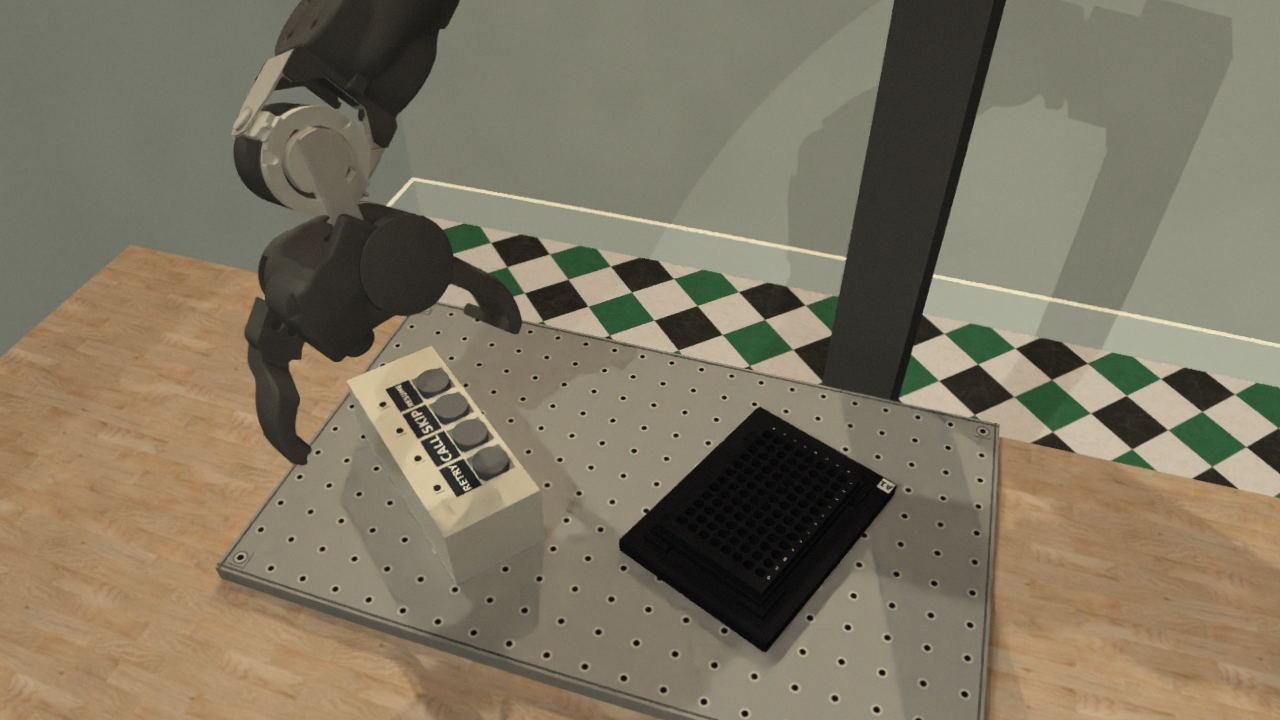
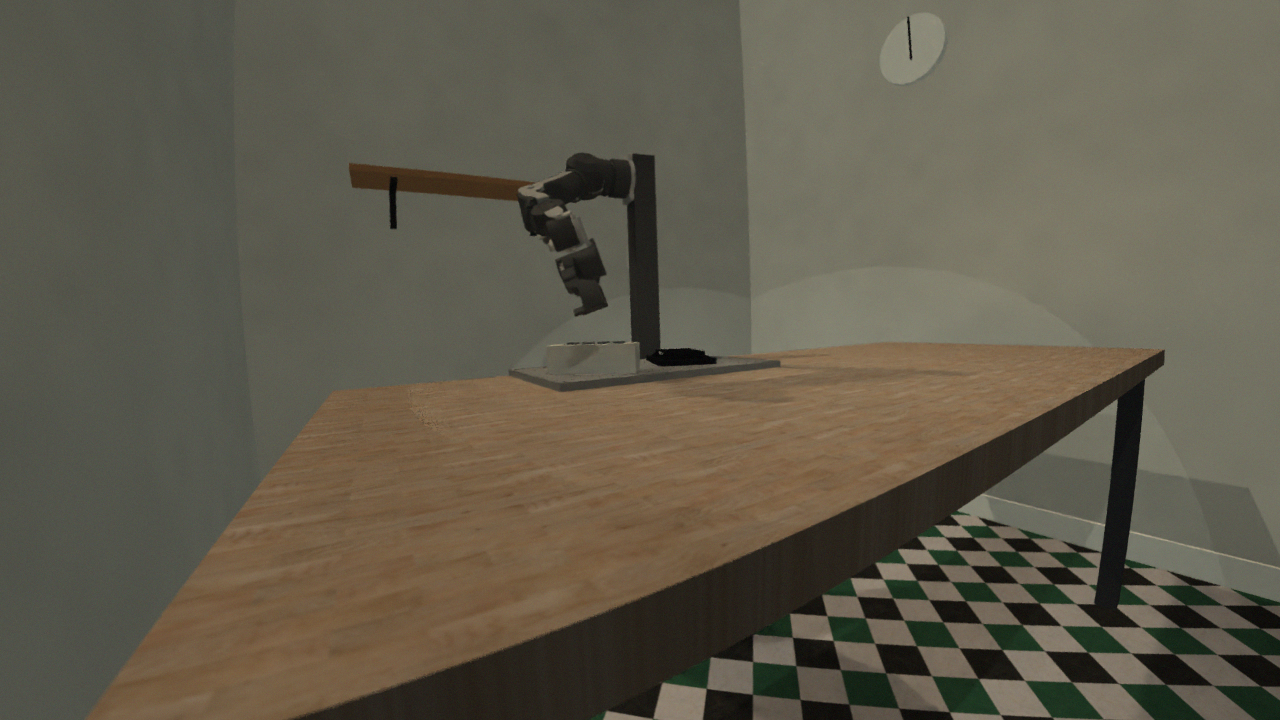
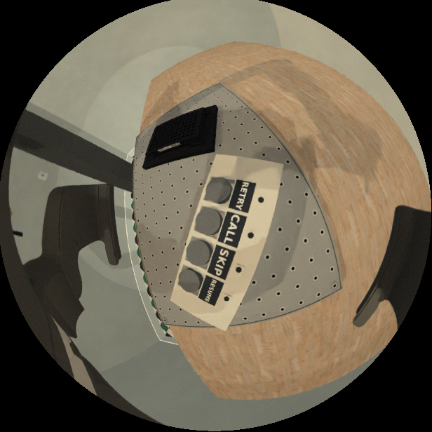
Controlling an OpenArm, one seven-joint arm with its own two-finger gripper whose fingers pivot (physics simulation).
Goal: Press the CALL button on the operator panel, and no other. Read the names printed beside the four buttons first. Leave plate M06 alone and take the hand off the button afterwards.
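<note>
The cream operator panel (image 1: 496, 528) (image 2: 590, 360) (image 3: 269, 182) has four round grey buttons in a row, each beside a black label. The CALL button (image 1: 469, 433) (image 3: 209, 222) lies between the RETRY button (image 1: 489, 461) (image 3: 218, 190) and the SKIP button (image 1: 449, 407) (image 3: 198, 252). The RESUME button (image 1: 433, 383) (image 3: 190, 279) is at the far end from RETRY. My gripper (image 1: 409, 394) (image 2: 588, 313) (image 3: 220, 254) is wide open and empty, above the panel and apart from it. The black plate (image 1: 760, 501) (image 2: 682, 356) (image 3: 177, 132) lies apart from the panel; the name M06 is not legible.
The panel and plate are on a grey perforated board (image 1: 599, 617) (image 2: 707, 369) (image 3: 310, 240) on the wooden table (image 1: 98, 429) (image 2: 572, 501) (image 3: 280, 360). A dark upright post (image 1: 913, 197) (image 2: 642, 259) (image 3: 75, 142) stands at the board's back edge.
</note>
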